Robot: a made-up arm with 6 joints.
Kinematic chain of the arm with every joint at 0, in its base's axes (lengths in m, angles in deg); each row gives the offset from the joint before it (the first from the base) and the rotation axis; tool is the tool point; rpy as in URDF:
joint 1: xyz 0 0 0.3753 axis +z
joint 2: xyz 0 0 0 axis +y
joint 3: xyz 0.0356 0 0.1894 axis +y
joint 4: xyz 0.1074 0 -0.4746 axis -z
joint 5: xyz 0 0 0 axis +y
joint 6: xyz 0.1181 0 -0.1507 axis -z
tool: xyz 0 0 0 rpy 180 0 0
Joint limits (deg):
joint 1: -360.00..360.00
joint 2: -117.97..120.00
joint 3: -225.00..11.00
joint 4: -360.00..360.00
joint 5: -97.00..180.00
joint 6: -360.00..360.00
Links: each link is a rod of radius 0.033 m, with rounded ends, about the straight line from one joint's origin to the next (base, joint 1, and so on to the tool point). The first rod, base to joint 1, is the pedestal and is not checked.
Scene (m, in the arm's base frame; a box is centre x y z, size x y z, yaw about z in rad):
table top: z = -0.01
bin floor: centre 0.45 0.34 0 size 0.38 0.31 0.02 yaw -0.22
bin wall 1: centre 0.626 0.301 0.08 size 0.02 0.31 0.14 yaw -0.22
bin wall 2: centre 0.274 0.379 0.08 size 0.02 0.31 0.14 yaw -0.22
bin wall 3: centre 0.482 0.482 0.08 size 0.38 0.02 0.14 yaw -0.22
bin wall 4: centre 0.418 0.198 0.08 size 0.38 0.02 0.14 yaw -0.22
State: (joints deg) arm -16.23 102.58 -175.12 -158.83 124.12 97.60
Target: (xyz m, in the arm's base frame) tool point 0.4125 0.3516 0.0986
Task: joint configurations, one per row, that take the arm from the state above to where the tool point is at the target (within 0.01 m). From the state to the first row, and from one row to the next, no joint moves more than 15 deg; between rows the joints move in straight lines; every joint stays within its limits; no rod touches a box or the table.
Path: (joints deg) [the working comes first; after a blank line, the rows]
Joints at the target: 34.50 35.60 -84.73 -160.19 -21.80 97.60
Straight joint move there: touches bin wall 1.

1: -5.35 88.88 -169.14 -165.50 110.73 104.64
2: 5.53 75.18 -163.16 -172.17 97.35 111.68
3: 16.41 61.47 -157.17 -178.83 83.96 118.72
4: 27.29 47.77 -151.19 -185.50 70.57 125.76
5: 38.17 34.07 -145.21 -192.17 57.18 132.80
6: 49.05 20.37 -139.23 -198.84 43.80 139.84
7: 59.93 6.67 -133.25 -205.50 30.41 146.88
8: 70.81 -7.04 -127.27 -212.17 17.02 153.92
9: 61.73 3.62 -116.63 -199.18 7.32 139.84
10: 52.66 14.28 -106.00 -186.18 -2.39 125.76
11: 43.58 24.94 -95.37 -173.18 -12.09 111.68
12: 34.50 35.60 -84.73 -160.19 -21.80 97.60

